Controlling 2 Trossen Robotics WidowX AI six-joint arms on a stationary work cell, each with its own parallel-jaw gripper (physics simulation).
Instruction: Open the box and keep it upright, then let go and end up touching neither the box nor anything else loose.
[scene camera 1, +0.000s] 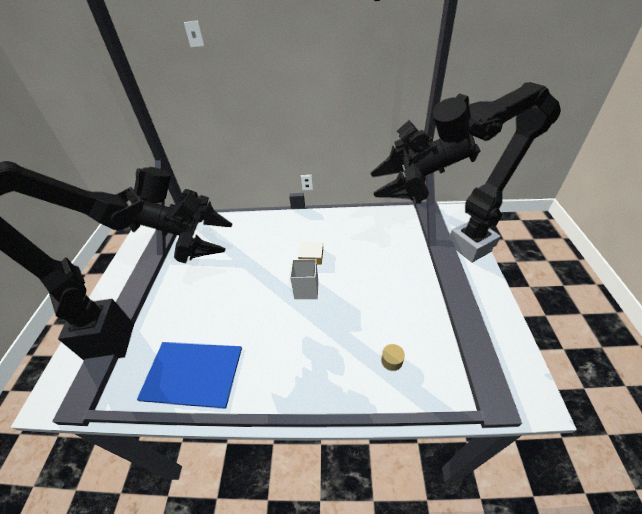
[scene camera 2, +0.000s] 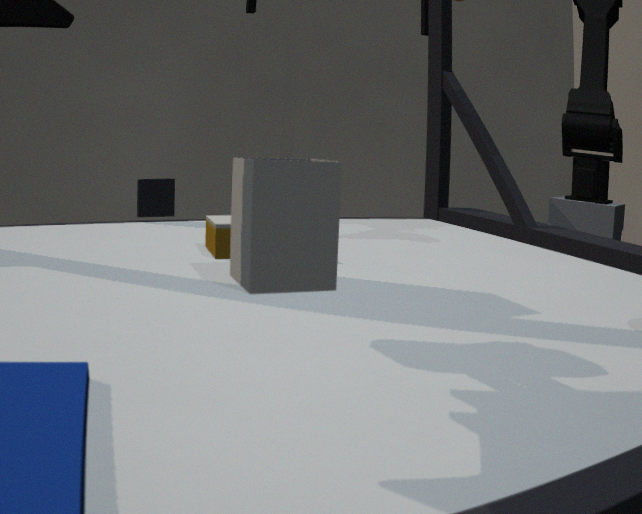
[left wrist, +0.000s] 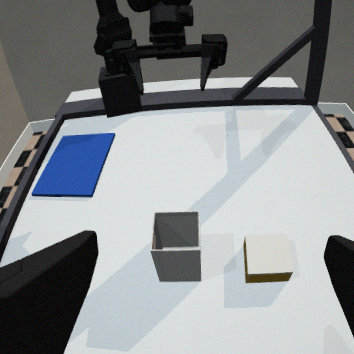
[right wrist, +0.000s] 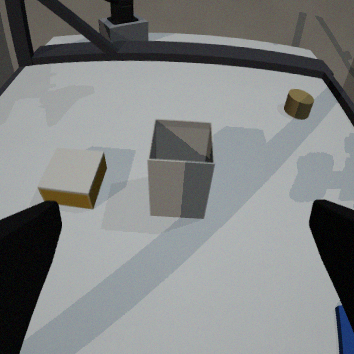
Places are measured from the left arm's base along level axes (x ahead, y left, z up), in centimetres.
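Where they show: left gripper, fingertip midpoint: (scene camera 1: 372, 184) (left wrist: 216, 247); right gripper, fingertip midpoint: (scene camera 1: 229, 237) (scene camera 2: 73, 9) (left wrist: 171, 90) (right wrist: 188, 214); left arm's base, link origin: (scene camera 1: 475, 232) (scene camera 2: 589, 201) (right wrist: 121, 19); right arm's base, link origin: (scene camera 1: 86, 317).
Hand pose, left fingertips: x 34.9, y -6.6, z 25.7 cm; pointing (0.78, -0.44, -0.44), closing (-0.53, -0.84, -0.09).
Observation:
Each offset is from my left fingertips to the centre of the thing.
A grey box {dx +16.5, dy -5.5, dz -26.9 cm} (scene camera 1: 304, 288) (scene camera 2: 292, 224) (left wrist: 180, 265) (right wrist: 166, 190) stands upright on the table, its top open. A separate square piece, white on top with gold-yellow sides, the lid by its look {dx +9.0, dy -16.6, dz -29.9 cm} (scene camera 1: 310, 250) (scene camera 2: 218, 240) (left wrist: 268, 253) (right wrist: 74, 170), lies flat behind the box in scene camera 1, apart from it in the wrist views. My left gripper (scene camera 1: 373, 184) (left wrist: 216, 247) is open and empty, raised at the back right of scene camera 1. My right gripper (scene camera 1: 227, 236) (left wrist: 171, 90) is open and empty, raised to the left of the box. Neither touches the box or lid.
A blue mat {dx +51.5, dy +2.4, dz -31.1 cm} (scene camera 1: 190, 374) (scene camera 2: 40, 428) (left wrist: 75, 165) (right wrist: 345, 330) lies at the front left in scene camera 1. A gold cylinder {dx +9.4, dy +23.8, dz -29.8 cm} (scene camera 1: 393, 356) (right wrist: 299, 104) stands at the front right. A dark frame rail (scene camera 1: 284, 418) runs along the table's front edge.

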